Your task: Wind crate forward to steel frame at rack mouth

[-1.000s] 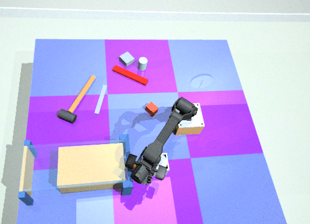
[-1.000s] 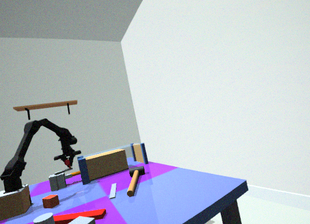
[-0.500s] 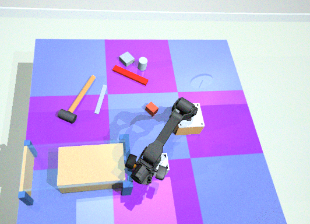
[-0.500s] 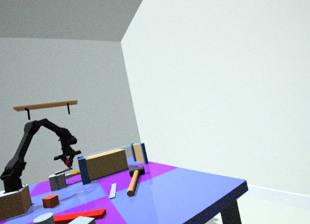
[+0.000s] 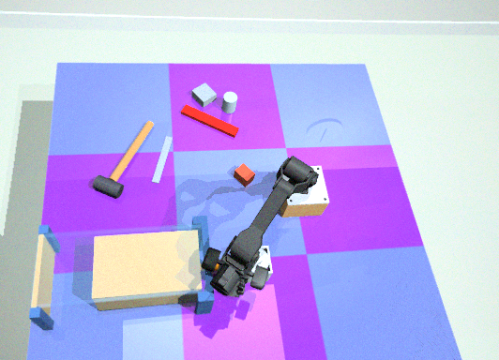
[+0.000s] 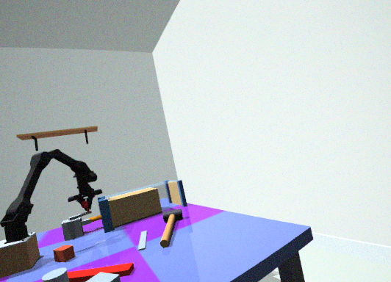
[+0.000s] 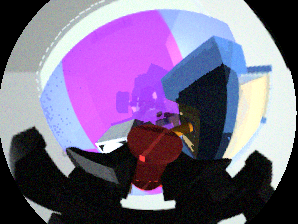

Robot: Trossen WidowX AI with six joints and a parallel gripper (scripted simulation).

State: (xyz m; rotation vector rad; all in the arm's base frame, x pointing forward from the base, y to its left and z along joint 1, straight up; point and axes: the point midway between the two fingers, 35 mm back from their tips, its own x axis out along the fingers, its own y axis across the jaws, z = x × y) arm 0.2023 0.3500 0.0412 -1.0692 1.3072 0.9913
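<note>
The red knob lies 20 mm above my gripper tip. Also, from my gripper tip: winch handle: 30 mm behind, 30 mm to the right, 10 mm below; winch: 90 mm behind, 80 mm to the right, 80 mm below; grey strip: 280 mm ahead, 440 mm to the right, 110 mm below.
</note>
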